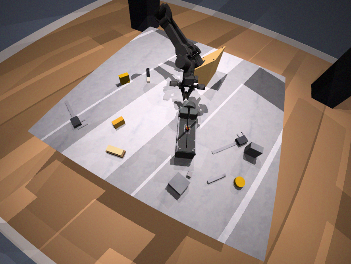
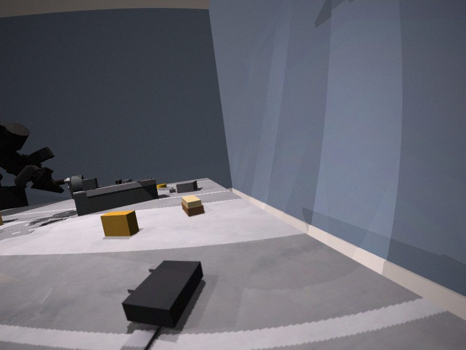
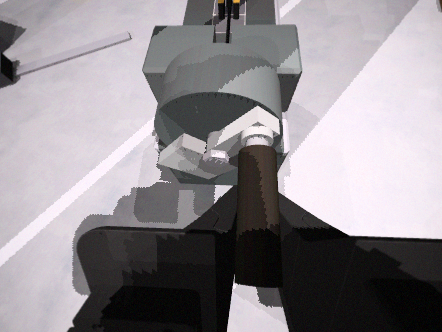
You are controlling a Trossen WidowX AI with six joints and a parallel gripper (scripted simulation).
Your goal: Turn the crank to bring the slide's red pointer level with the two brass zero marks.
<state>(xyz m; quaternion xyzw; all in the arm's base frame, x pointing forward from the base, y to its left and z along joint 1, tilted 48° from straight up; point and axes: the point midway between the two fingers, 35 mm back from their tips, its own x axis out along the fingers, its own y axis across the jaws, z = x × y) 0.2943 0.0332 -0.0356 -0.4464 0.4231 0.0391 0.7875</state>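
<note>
The red pointer lies 15 cm ahead of my gripper tip and 9 cm to the left of it. Also, from my gripper tip: tan block (41 cm ahead, 16 cm to the right, 7 cm below); yellow cube (43 cm to the right, 5 cm below); dark brown crank handle (3 cm above, 1 cm to the right, 1 cm behind).
</note>
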